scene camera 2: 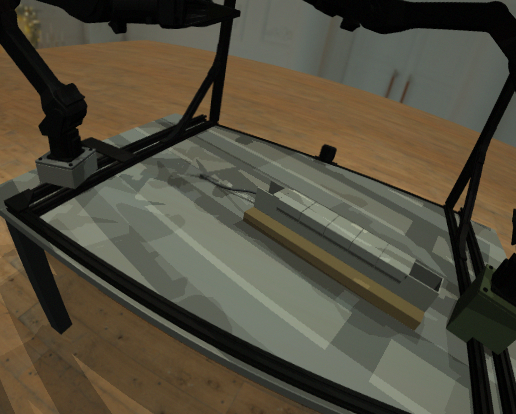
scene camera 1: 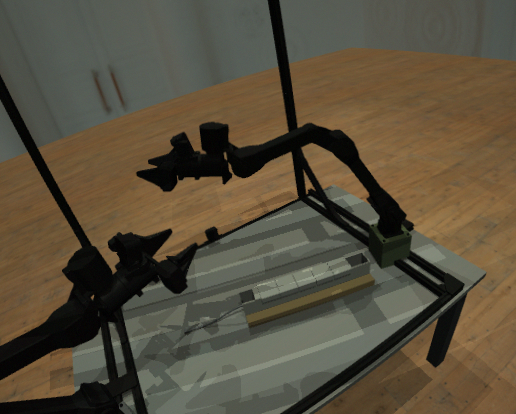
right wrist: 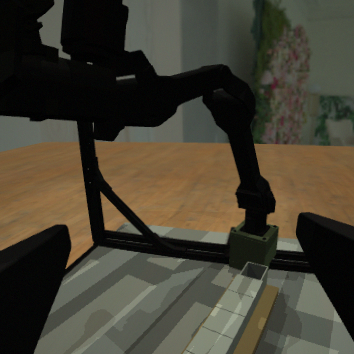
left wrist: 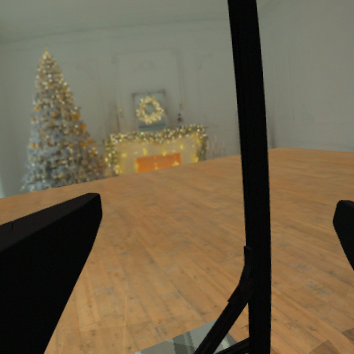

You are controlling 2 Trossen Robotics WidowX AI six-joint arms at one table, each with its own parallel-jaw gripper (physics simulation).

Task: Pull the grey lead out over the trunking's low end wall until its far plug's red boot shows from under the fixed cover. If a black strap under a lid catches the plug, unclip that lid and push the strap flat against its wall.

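Seen in the pictures: left gripper, between the fingertips: [scene camera 1: 142,167] [left wrist: 218,208]; right gripper, between the fingertips: [scene camera 2: 236,12] [scene camera 1: 183,236] [right wrist: 184,230]; left arm's base, origin of its link: [scene camera 2: 508,291] [scene camera 1: 390,230] [right wrist: 254,228]; right arm's base, origin of its link: [scene camera 2: 66,154].
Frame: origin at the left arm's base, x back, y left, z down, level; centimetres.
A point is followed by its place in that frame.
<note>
The grey trunking [scene camera 1: 359,270] {y 8.0, x -13.8, z 5.5 cm} [scene camera 2: 266,199] {y 11.3, x -47.3, z 5.0 cm} [right wrist: 262,291] {y 7.9, x -13.2, z 8.4 cm} lies along the table, with a row of pale lids [scene camera 1: 295,284] [scene camera 2: 345,230] {y 7.9, x -30.3, z 3.1 cm} [right wrist: 225,317] {y 7.1, x -29.8, z 3.1 cm} on top and an open stretch at each end. The thin grey lead [scene camera 1: 215,320] {y 10.1, x -59.5, z 9.4 cm} [scene camera 2: 235,189] {y 10.2, x -57.6, z 8.6 cm} comes out at the left end in both scene views and lies on the table. No red boot or black strap can be made out. My left gripper [scene camera 1: 143,167] {y -2.6, x -65.5, z -38.0 cm} [left wrist: 218,208] {y -2.6, x -65.5, z -38.0 cm} is open, high above the table and away from the trunking. My right gripper [scene camera 1: 183,237] {y 18.3, x -56.3, z -29.0 cm} [right wrist: 184,230] {y 18.3, x -56.3, z -29.0 cm} is open, raised above the lead's side of the table.
A wooden strip [scene camera 1: 310,301] {y 12.2, x -30.7, z 8.4 cm} [scene camera 2: 330,262] {y 11.6, x -29.3, z 8.4 cm} [right wrist: 257,325] {y 10.9, x -23.5, z 8.4 cm} lies alongside the trunking. The left arm's green base block [scene camera 1: 390,247] {y 5.0, x -2.2, z 2.5 cm} [scene camera 2: 482,310] {y 5.0, x -2.4, z 3.0 cm} [right wrist: 252,247] {y 1.6, x -5.0, z 2.9 cm} stands beyond the trunking's other end. A small black object [scene camera 1: 212,233] {y -30.2, x -58.4, z 6.6 cm} [scene camera 2: 328,152] {y -30.3, x -58.1, z 7.0 cm} sits on the table's edge rail. Black frame posts rise at the corners.
</note>
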